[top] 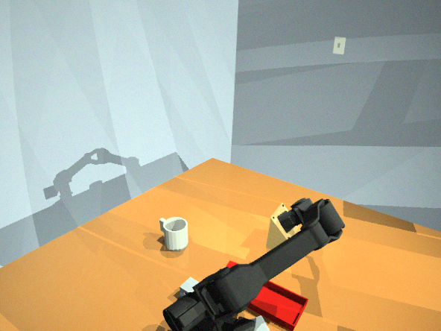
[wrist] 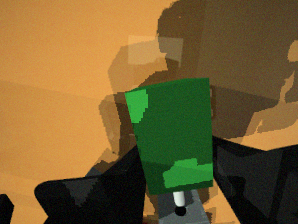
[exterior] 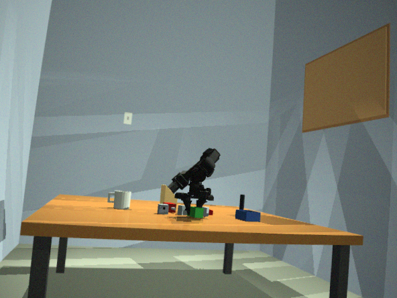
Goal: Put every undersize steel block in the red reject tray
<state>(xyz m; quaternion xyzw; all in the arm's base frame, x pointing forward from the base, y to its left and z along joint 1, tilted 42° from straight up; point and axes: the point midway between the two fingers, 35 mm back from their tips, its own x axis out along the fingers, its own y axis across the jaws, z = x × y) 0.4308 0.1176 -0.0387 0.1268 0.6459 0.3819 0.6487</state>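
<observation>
My gripper tip is now 90 mm past the steel block, 30 mm to the left of it and 10 mm below it. From my gripper tip the other things lie so: green GO gauge (10 mm behind, 20 mm above); red-handled gauge (160 mm behind, 80 mm to the right, 10 mm above); red reject tray (200 mm behind, 60 mm to the left).
</observation>
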